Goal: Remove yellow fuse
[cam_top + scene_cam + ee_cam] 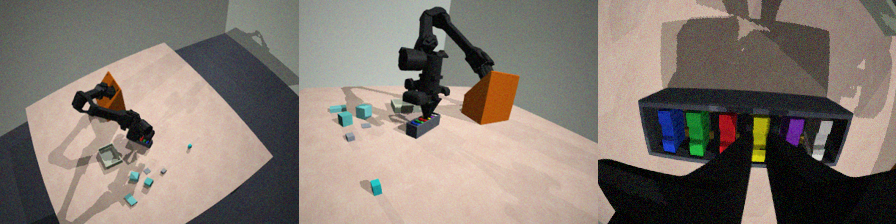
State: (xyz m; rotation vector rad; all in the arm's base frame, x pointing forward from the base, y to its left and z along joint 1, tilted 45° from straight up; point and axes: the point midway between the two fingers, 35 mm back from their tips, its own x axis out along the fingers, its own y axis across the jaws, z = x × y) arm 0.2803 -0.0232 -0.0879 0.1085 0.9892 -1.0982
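My gripper tip is 20 cm to the left of the grey tray, 3 cm short of it and 3 cm above it. From my gripper tip the other things lie so: yellow fuse: 1 cm below.
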